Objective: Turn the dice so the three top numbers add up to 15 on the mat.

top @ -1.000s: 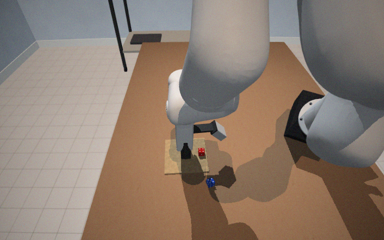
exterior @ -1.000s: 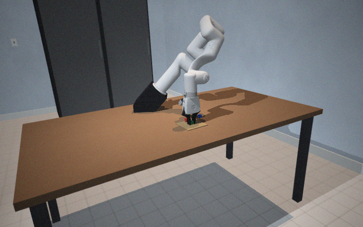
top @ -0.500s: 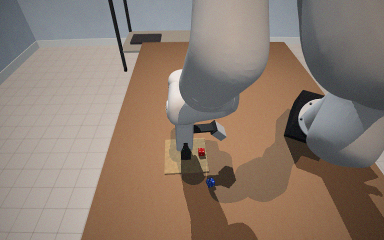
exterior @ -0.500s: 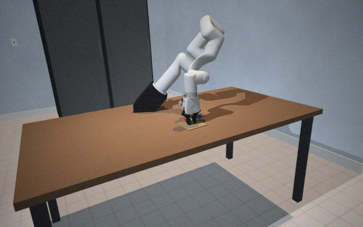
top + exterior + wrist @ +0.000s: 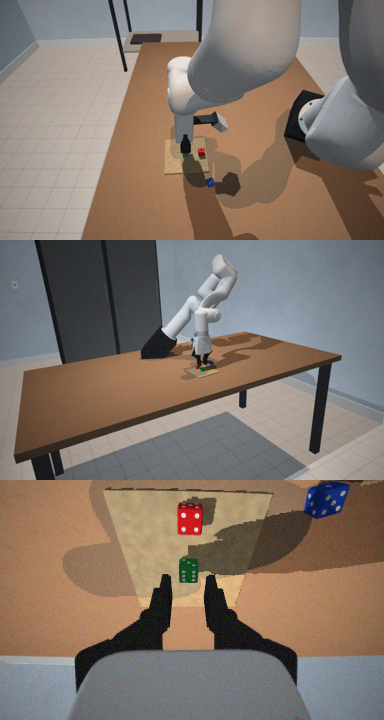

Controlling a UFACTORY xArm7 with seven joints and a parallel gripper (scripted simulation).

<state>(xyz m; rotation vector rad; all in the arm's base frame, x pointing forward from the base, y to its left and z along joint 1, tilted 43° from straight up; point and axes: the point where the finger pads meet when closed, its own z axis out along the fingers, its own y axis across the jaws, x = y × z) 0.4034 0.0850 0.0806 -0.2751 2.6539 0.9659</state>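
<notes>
Now: the green die 50 mm below my hand. The rest, counted from my hand: blue die 100 mm behind, 90 mm to the left, 50 mm below; tan mat 60 mm below; red die 50 mm below, 50 mm behind, 10 mm to the right.
</notes>
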